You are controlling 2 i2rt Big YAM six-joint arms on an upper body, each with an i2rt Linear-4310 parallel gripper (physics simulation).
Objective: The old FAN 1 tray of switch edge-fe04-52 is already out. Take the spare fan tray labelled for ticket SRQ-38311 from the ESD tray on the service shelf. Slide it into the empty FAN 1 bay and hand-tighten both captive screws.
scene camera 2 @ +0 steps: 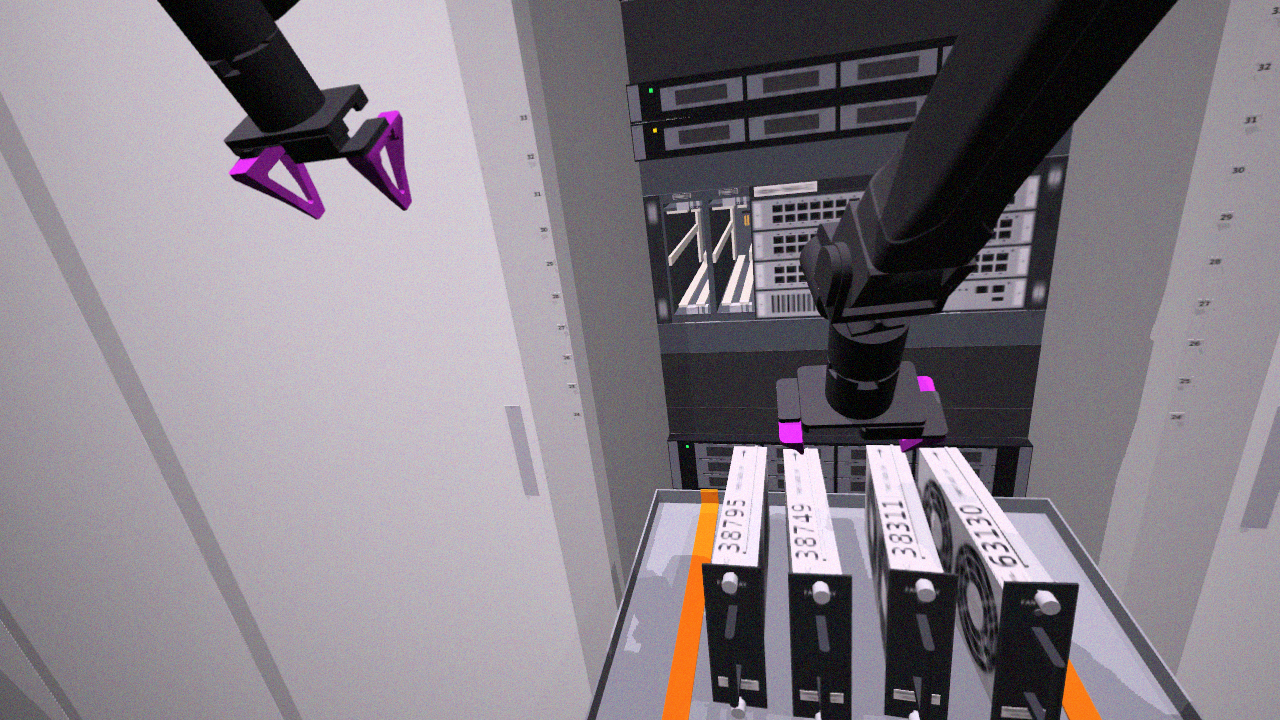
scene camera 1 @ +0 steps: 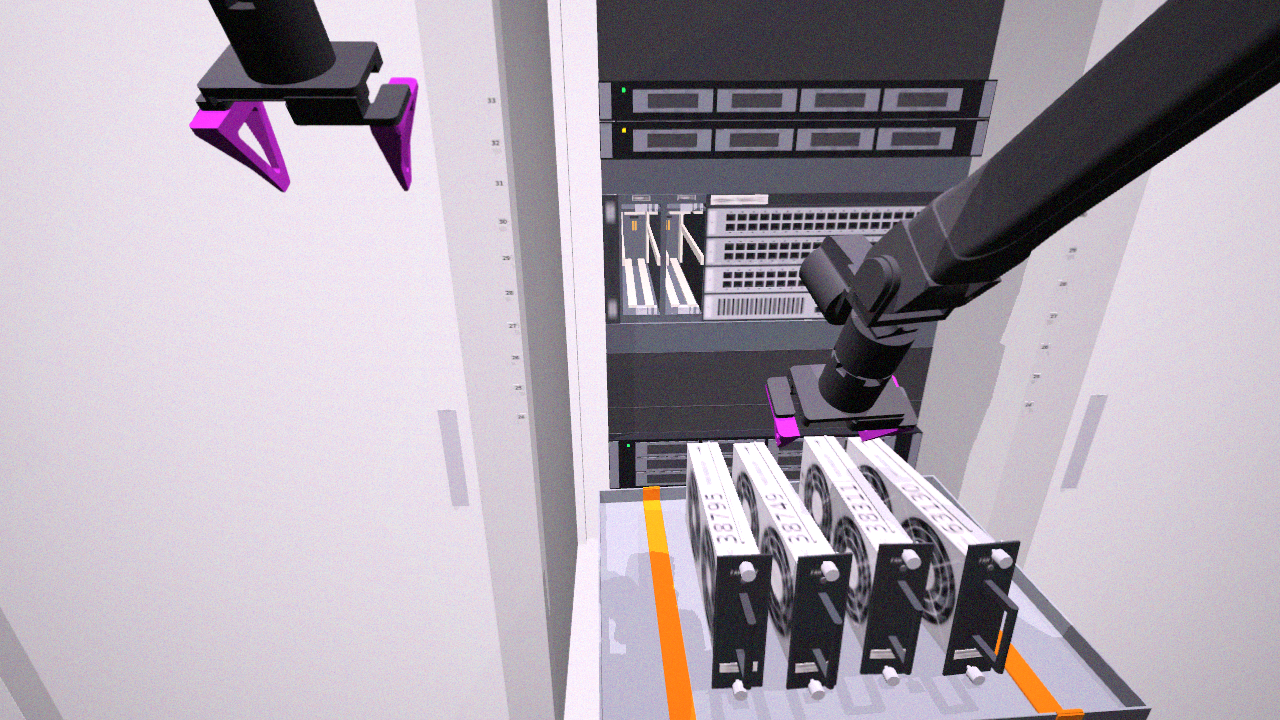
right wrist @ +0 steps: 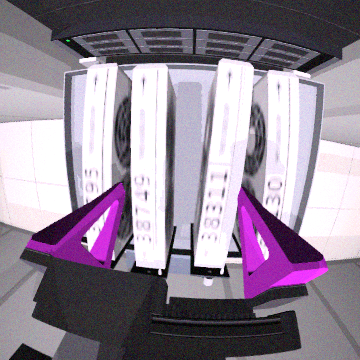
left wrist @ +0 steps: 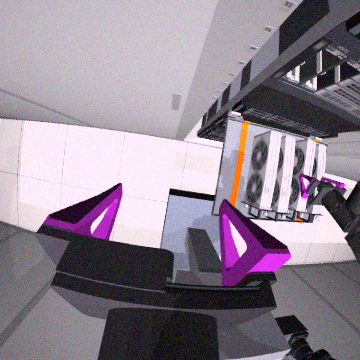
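The spare fan tray labelled 38311 (scene camera 1: 859,501) (scene camera 2: 904,528) (right wrist: 216,200) stands upright, third from the left among the trays in the ESD tray (scene camera 1: 617,537) (scene camera 2: 657,537). Its faceplate has a handle and captive screws. My right gripper (scene camera 1: 827,438) (scene camera 2: 852,446) (right wrist: 179,189) is open and empty, pointing down above the trays' rear part. In the right wrist view its fingertips span the 38749 and 38311 trays. My left gripper (scene camera 1: 346,188) (scene camera 2: 363,213) (left wrist: 172,196) is open and empty, high at the left. Two open switch bays (scene camera 1: 637,286) (scene camera 2: 696,286) show white rails; their FAN numbers are unreadable.
Fan trays 38795 (scene camera 1: 721,510) (scene camera 2: 735,528) and 38749 (scene camera 1: 784,510) (scene camera 2: 810,528) (right wrist: 149,200) stand left of 38311. Tray 63130 (scene camera 1: 930,501) (scene camera 2: 995,528) stands close at its right. White cabinet panels (scene camera 1: 358,358) flank the rack.
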